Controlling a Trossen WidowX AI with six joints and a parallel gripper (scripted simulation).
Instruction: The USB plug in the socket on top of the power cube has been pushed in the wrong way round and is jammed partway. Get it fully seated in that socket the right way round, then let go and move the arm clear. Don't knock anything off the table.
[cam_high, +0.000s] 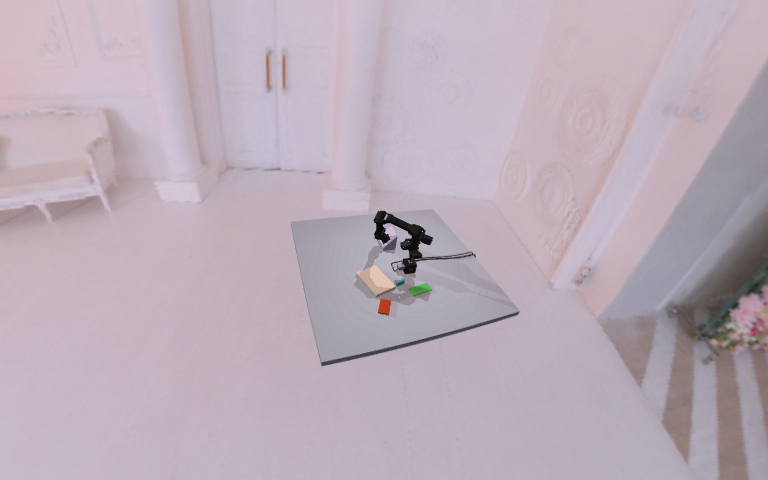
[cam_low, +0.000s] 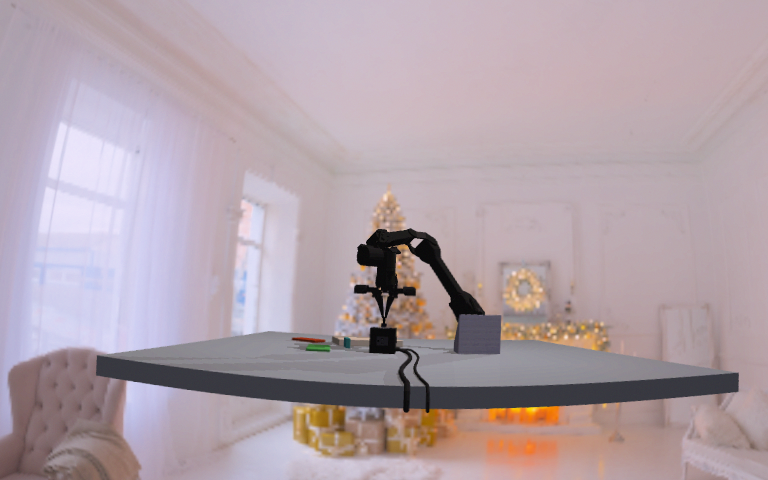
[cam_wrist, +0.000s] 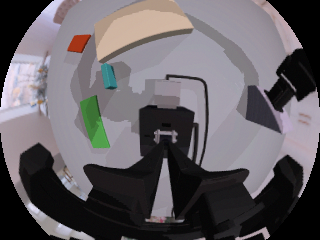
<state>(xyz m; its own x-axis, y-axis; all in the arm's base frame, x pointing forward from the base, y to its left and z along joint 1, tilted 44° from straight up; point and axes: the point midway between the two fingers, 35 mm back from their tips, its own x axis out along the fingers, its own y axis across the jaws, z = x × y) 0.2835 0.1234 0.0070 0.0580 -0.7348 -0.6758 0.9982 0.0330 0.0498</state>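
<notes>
My gripper tip is now 20 mm above the dark USB plug. Round my gripper tip: teal block: 130 mm ahead, 100 mm to the right, 90 mm below; then USB socket: 40 mm below; then green block: 200 mm ahead, 20 mm to the left, 100 mm below.
</notes>
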